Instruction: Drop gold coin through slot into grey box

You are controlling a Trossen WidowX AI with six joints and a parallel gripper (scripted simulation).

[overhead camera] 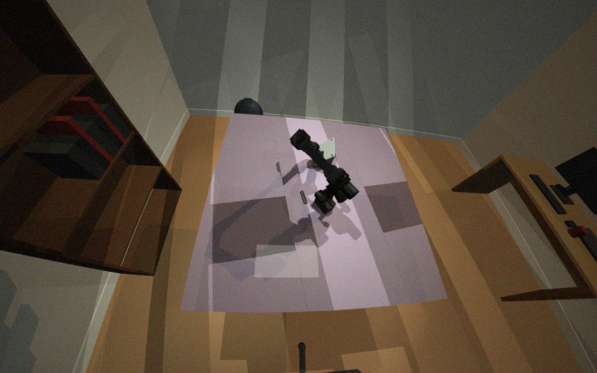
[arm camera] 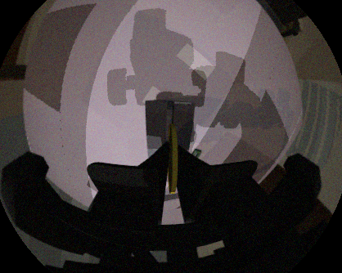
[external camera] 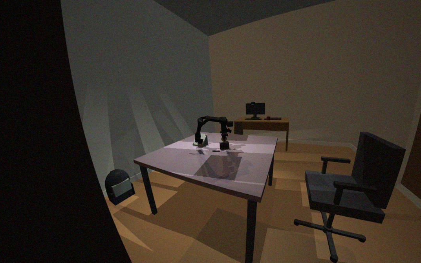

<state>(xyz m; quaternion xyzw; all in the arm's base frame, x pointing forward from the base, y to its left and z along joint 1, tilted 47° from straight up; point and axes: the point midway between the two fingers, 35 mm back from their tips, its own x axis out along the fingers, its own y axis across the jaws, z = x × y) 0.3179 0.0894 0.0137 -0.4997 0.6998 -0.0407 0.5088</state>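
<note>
Right now my gripper tip is 20 mm below the gold coin.
</note>
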